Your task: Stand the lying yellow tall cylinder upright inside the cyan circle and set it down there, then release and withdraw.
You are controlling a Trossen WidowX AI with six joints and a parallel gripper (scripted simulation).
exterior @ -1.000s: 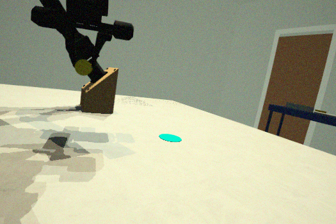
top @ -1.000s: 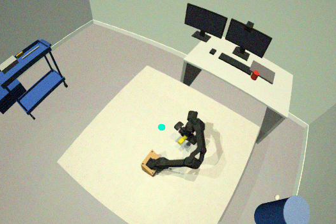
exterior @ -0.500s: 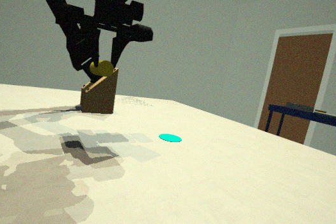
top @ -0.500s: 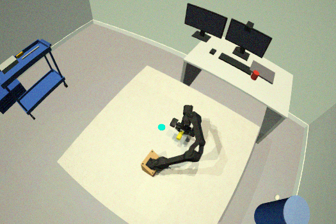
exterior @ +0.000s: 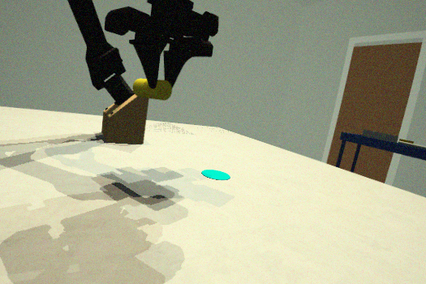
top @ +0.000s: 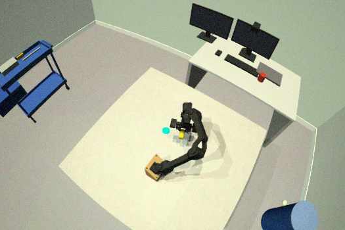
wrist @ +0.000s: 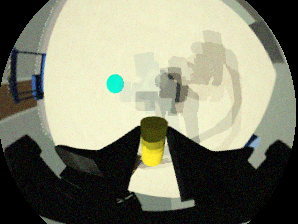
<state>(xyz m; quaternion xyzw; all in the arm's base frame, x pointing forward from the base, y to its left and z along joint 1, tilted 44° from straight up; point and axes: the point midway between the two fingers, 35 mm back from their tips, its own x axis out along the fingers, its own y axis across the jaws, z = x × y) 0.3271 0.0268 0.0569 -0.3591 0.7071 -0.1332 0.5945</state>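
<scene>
My gripper tip is 1 cm short of the cyan circle, 14 cm to the right of it and 15 cm above it. From my gripper tip the other things lie so: yellow cylinder: 2 cm behind, 1 cm to the right.
</scene>
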